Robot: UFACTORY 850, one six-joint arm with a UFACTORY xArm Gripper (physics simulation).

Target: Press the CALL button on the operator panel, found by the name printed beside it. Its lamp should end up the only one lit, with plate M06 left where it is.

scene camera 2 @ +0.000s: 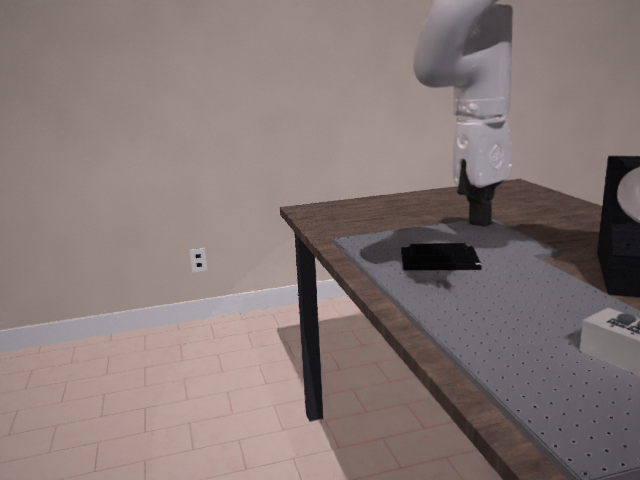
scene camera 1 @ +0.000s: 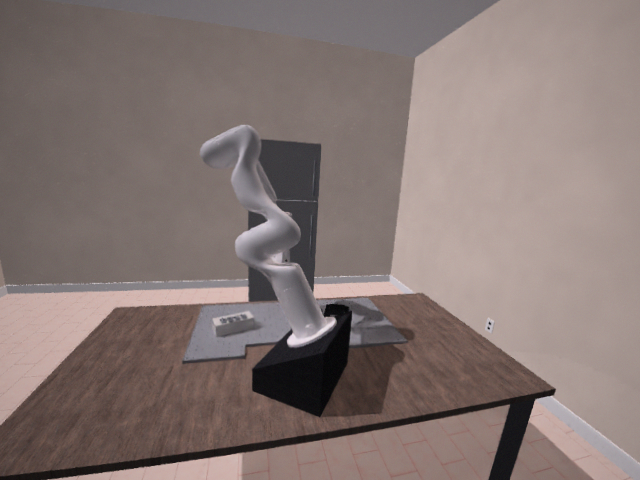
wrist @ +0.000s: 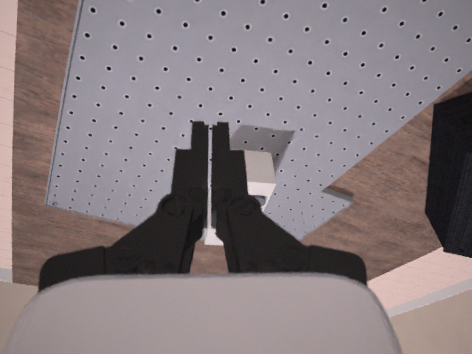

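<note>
The operator panel (scene camera 1: pixel 233 323) (scene camera 2: pixel 610 341) (wrist: pixel 260 167) is a white box with dark round buttons on top. It stands on the grey perforated mat and is cut off at the right in scene camera 2. In the wrist view the fingers hide most of it; its names and lamps cannot be read. A black plate (scene camera 2: pixel 440 257) lies flat on the mat; no M06 marking is readable. My gripper (scene camera 2: pixel 480 219) (wrist: pixel 210 144) is shut and empty. It hangs above the mat beyond the black plate, well apart from the panel. The arm hides it in scene camera 1.
The grey mat (scene camera 1: pixel 214 351) (scene camera 2: pixel 516 351) (wrist: pixel 125 90) lies on the brown wooden table (scene camera 1: pixel 129 403) (scene camera 2: pixel 372 211) (wrist: pixel 40 90). The arm's black wedge base (scene camera 1: pixel 294 377) (scene camera 2: pixel 617 258) (wrist: pixel 452 175) stands beside the mat. A dark fridge (scene camera 1: pixel 297 173) stands behind the table.
</note>
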